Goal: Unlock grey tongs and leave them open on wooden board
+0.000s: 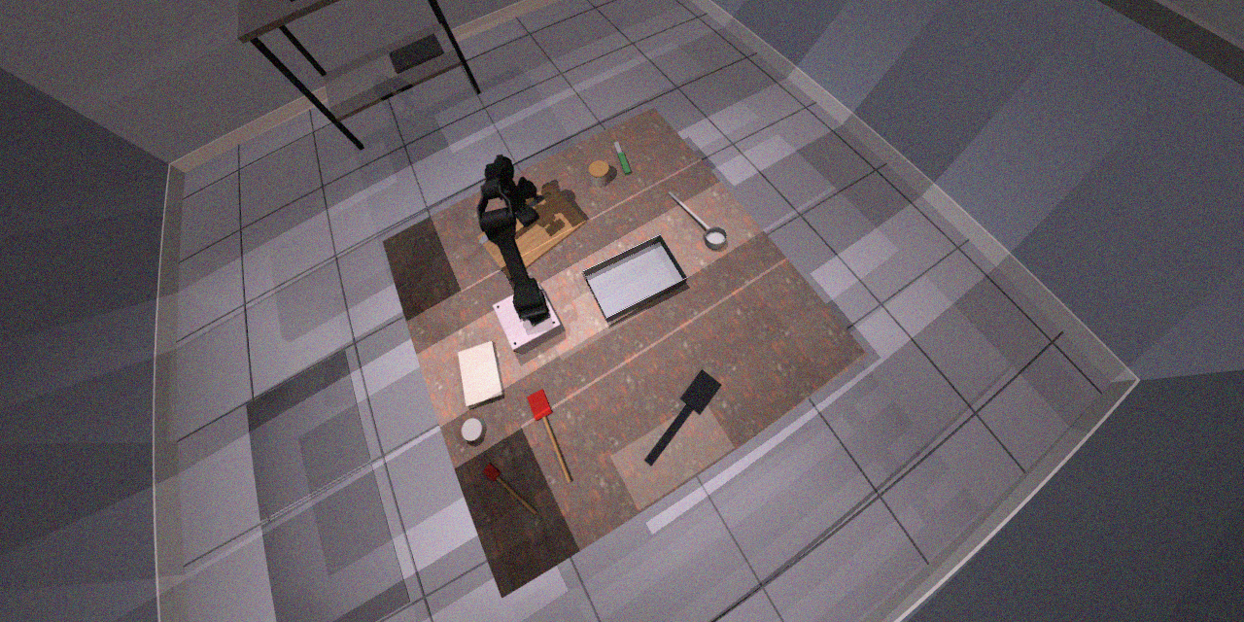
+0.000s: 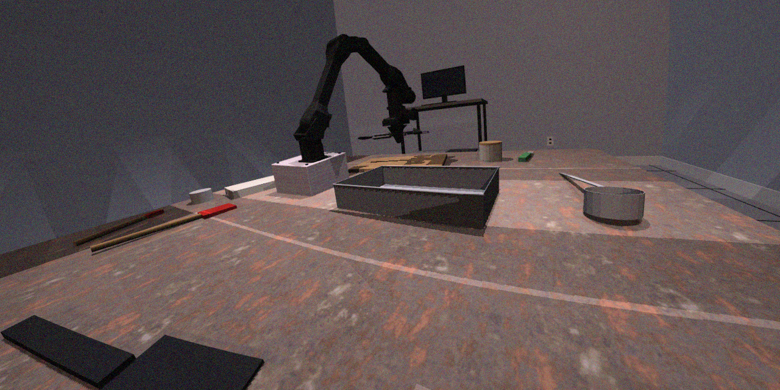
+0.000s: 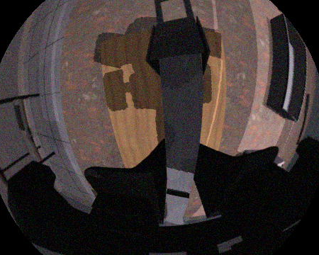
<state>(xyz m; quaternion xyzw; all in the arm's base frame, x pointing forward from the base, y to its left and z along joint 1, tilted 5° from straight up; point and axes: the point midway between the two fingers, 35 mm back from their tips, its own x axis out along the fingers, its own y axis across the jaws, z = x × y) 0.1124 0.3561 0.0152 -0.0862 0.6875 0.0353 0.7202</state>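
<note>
Now: gripper tip 80 mm above the wooden board. Also, from my gripper tip: green object (470 mm ahead, 110 mm to the left, 80 mm below); then roasting tin (390 mm to the right, 230 mm ahead, 60 mm below); then brown jar (340 mm ahead, 60 mm to the left, 60 mm below).
</note>
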